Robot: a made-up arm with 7 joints.
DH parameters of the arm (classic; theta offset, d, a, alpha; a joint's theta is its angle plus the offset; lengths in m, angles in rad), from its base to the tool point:
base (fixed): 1.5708 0.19 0 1.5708
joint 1: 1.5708 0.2 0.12 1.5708
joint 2: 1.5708 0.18 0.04 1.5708
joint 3: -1.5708 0 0.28 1.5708
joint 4: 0 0.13 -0.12 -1.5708
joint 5: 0 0.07 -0.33 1.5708
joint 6: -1.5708 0 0.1 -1.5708
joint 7: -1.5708 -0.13 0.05 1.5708
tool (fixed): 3.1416 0 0 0
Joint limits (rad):
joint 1: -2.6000..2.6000
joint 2: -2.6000..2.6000
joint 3: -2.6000..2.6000
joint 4: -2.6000..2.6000
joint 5: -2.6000..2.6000
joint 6: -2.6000..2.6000
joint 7: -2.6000..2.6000
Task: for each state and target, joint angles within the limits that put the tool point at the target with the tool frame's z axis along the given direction. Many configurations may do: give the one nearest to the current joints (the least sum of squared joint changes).
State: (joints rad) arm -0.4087 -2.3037 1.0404 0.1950 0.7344 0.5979 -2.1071
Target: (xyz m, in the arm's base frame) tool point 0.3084 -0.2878 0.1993 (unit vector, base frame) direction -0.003 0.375 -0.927
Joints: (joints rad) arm -0.5623 -2.1552 0.9106 -0.2847 1.1958 0.3559 -1.5022
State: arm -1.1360 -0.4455 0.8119 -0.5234 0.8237 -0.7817 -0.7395
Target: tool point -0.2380 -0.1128 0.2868 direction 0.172 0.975 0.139
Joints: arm -0.9613 -0.8222 0.5837 -0.2638 1.0656 -1.0020 -0.5149
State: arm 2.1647 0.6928 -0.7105 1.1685 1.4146 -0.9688 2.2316
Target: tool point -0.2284 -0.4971 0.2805 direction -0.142 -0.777 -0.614
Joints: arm 2.1573 0.6625 -0.2527 1.0258 1.3958 -1.8196 2.1606
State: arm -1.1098 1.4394 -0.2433 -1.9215 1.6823 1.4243 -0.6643
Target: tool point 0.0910 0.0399 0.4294 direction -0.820 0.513 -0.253
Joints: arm -0.7962 0.9005 0.1704 -1.7482 2.3385 2.1436 0.0665
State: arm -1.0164 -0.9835 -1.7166 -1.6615 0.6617 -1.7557 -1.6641
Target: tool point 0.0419 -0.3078 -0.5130 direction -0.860 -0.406 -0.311
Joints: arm -1.4151 -1.5389 -1.5583 -1.9981 1.2820 -1.7260 -2.1186
